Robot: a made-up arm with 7 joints. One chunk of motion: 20 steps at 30 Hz.
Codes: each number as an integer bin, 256 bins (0 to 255) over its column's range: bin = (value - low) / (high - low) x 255, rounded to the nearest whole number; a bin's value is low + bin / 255 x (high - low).
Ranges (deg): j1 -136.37..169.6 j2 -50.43..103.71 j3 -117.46..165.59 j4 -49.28..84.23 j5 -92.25..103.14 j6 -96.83..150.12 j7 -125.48..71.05
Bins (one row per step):
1: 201 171 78 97 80 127 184
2: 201 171 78 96 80 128 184
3: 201 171 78 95 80 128 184
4: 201 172 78 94 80 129 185
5: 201 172 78 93 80 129 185
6: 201 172 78 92 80 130 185
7: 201 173 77 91 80 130 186
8: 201 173 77 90 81 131 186
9: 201 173 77 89 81 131 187
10: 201 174 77 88 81 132 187
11: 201 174 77 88 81 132 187
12: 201 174 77 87 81 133 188
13: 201 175 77 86 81 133 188
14: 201 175 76 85 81 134 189
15: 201 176 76 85 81 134 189
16: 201 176 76 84 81 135 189
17: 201 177 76 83 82 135 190
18: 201 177 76 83 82 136 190
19: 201 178 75 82 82 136 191
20: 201 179 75 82 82 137 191
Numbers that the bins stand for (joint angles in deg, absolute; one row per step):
1: 104.81 52.93 -30.88 1.51 -30.95 26.16 16.33
2: 104.81 52.93 -30.88 0.98 -30.95 27.13 16.33
3: 104.81 52.93 -30.88 0.46 -30.95 27.13 16.33
4: 104.81 53.54 -30.88 -0.06 -30.95 28.10 17.10
5: 104.81 53.54 -30.88 -0.59 -30.95 28.10 17.10
6: 104.81 53.54 -30.88 -1.11 -30.95 29.07 17.10
7: 104.81 54.14 -31.99 -1.64 -30.95 29.07 17.87
8: 104.81 54.14 -31.99 -2.16 -30.18 30.03 17.87
9: 104.81 54.14 -31.99 -2.68 -30.18 30.03 18.64
10: 104.81 54.75 -31.99 -3.21 -30.18 31.00 18.64
11: 104.81 54.75 -31.99 -3.21 -30.18 31.00 18.64
12: 104.81 54.75 -31.99 -3.73 -30.18 31.97 19.41
13: 104.81 55.35 -31.99 -4.25 -30.18 31.97 19.41
14: 104.81 55.35 -33.10 -4.78 -30.18 32.94 20.18
15: 104.81 55.96 -33.10 -4.78 -30.18 32.94 20.18
16: 104.81 55.96 -33.10 -5.30 -30.18 33.91 20.18
17: 104.81 56.56 -33.10 -5.82 -29.42 33.91 20.95
18: 104.81 56.56 -33.10 -5.82 -29.42 34.88 20.95
19: 104.81 57.17 -34.21 -6.35 -29.42 34.88 21.72
20: 104.81 57.77 -34.21 -6.35 -29.42 35.85 21.72

